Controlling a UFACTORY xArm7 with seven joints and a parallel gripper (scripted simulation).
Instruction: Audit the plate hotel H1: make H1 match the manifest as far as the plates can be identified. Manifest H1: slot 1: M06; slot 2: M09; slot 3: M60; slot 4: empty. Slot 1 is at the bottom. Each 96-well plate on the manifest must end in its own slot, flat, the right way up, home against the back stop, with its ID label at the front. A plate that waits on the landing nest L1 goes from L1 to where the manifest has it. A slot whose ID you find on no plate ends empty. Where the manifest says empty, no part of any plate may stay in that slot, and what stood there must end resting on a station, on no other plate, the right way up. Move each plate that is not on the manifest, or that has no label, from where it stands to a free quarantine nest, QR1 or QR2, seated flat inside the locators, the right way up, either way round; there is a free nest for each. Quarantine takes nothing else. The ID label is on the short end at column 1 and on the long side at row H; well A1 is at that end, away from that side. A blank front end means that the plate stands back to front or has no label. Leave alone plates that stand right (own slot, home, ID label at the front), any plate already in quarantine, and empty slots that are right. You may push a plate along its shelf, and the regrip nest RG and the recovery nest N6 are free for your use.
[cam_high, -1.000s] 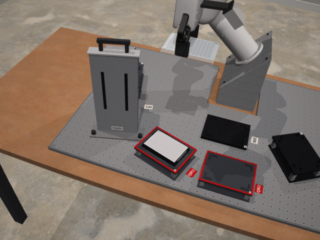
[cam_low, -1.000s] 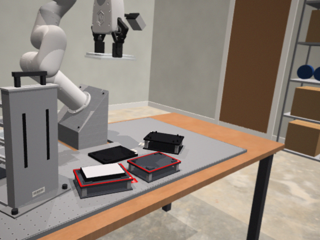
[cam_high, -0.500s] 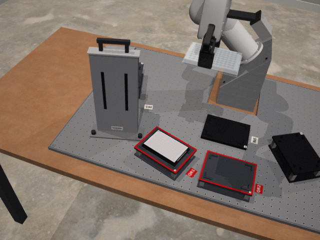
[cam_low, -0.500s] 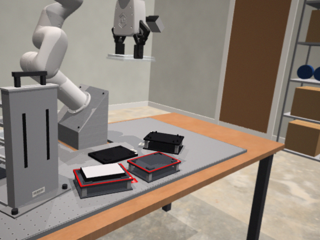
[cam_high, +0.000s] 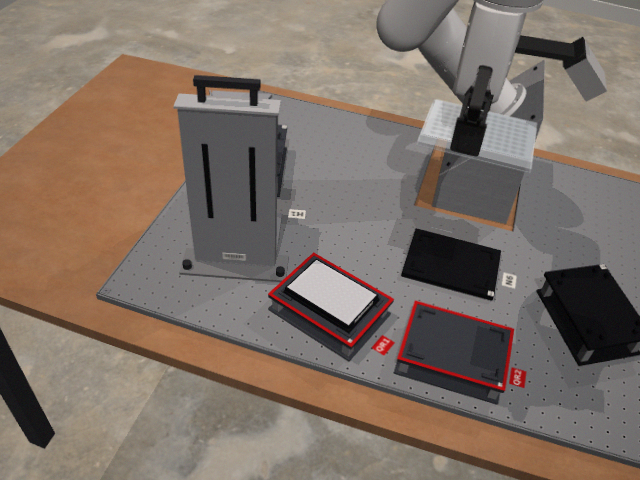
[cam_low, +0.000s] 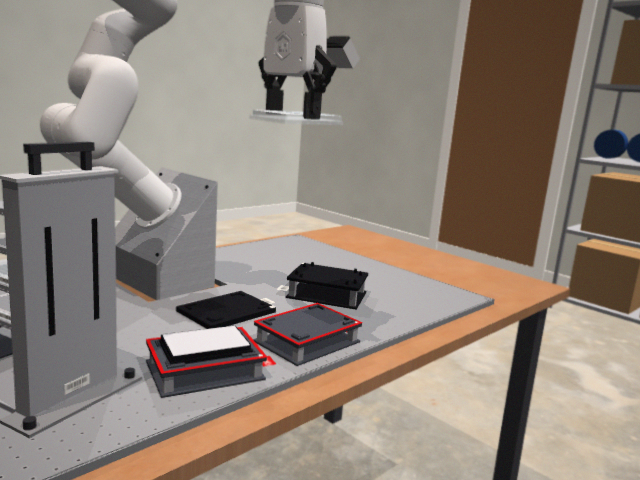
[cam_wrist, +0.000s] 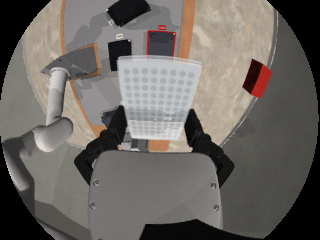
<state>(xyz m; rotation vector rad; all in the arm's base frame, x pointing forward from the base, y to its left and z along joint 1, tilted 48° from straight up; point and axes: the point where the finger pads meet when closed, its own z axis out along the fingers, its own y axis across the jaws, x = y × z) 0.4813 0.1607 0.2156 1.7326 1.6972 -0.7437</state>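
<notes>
My gripper is now 10 mm short of the quarantine nest QR2, 70 mm to the right of it and 380 mm above it. From my hand the other things lie so: flat black nest N6: 190 mm behind, 30 mm to the left, 410 mm below; plate hotel H1: 70 mm behind, 330 mm to the right, 260 mm below; white-topped plate: 20 mm behind, 140 mm to the right, 370 mm below.
</notes>
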